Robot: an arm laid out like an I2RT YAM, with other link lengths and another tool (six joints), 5 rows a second.
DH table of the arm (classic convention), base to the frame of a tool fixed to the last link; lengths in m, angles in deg. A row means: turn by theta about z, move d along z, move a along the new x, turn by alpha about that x. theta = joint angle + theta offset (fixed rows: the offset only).
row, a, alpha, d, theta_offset
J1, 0.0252, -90, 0.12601, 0
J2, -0.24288, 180, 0, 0
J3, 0.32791, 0, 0, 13.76
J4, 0.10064, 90, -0.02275, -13.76
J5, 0, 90, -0.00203, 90
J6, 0.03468, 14, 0.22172, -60.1
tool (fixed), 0, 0, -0.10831, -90
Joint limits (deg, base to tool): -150..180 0..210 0..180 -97..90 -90..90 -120..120
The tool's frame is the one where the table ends.
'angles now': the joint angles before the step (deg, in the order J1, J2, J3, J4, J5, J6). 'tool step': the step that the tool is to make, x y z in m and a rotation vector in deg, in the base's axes. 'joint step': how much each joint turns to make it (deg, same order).
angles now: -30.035 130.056 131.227 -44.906 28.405 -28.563
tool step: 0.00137 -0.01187 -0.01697 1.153 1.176 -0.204
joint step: -0.943 2.793 2.028 -0.708 -0.805 -0.266
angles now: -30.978 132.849 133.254 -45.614 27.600 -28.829
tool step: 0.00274 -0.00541 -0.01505 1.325 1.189 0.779
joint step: -0.471 1.924 1.151 -0.657 -1.241 -0.604
